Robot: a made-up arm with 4 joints.
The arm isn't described. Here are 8 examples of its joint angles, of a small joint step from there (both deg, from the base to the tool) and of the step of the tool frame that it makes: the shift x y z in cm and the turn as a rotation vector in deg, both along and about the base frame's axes.
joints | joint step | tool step
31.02 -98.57 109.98 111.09 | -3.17 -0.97 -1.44 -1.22 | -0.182 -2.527 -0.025 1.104 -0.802 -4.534
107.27 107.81 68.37 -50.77 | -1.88 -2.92 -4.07 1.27 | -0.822 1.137 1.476 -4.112 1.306 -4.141
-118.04 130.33 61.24 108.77 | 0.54 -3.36 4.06 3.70 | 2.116 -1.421 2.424 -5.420 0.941 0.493
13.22 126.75 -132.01 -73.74 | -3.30 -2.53 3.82 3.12 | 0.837 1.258 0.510 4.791 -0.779 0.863
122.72 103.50 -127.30 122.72 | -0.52 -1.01 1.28 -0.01 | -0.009 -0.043 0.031 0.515 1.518 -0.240
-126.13 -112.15 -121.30 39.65 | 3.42 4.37 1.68 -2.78 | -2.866 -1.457 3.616 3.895 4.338 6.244
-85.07 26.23 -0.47 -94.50 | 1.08 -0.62 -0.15 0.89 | 0.108 0.324 0.391 0.032 0.274 1.219
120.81 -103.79 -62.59 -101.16 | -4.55 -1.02 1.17 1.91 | 2.652 -1.365 -0.710 -1.421 -0.632 -5.895
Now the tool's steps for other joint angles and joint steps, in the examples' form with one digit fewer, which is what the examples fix.
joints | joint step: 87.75 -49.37 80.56 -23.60 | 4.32 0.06 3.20 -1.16
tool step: -1.37 1.96 -0.30 -1.68 0.10 1.36
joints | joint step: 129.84 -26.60 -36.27 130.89 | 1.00 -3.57 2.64 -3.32
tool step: 0.99 1.50 1.66 -6.30 2.90 -0.42
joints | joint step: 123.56 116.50 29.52 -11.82 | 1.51 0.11 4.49 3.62
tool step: -0.53 -0.36 -0.23 5.82 0.11 1.81
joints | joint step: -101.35 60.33 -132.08 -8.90 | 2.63 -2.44 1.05 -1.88
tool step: -0.06 1.47 1.30 -0.38 -1.14 0.88
